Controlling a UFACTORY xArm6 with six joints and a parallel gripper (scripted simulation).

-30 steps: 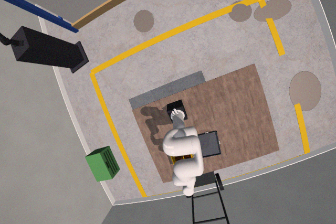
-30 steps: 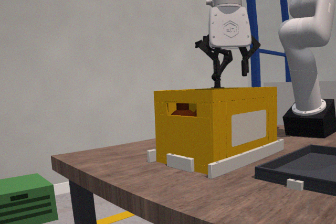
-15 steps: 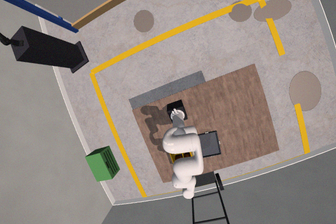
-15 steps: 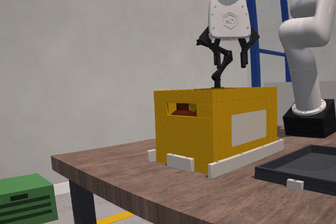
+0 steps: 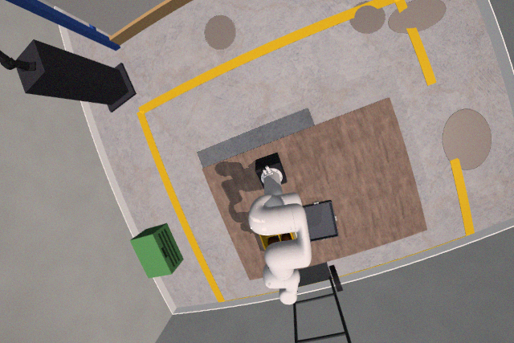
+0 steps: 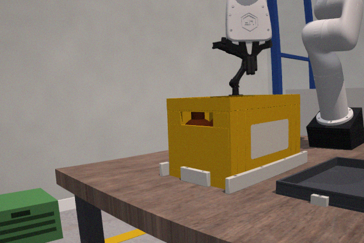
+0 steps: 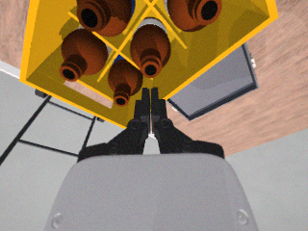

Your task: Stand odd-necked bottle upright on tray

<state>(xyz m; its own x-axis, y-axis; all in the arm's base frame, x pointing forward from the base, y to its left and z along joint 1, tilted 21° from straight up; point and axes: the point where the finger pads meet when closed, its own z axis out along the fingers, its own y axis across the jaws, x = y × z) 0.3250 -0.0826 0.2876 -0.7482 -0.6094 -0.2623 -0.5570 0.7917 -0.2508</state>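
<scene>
The yellow crate is 1 cm behind my hand, 4 cm to the right of it and 16 cm below it. Round my hand: dark tray: 2 cm ahead, 23 cm to the left, 23 cm below.
</scene>
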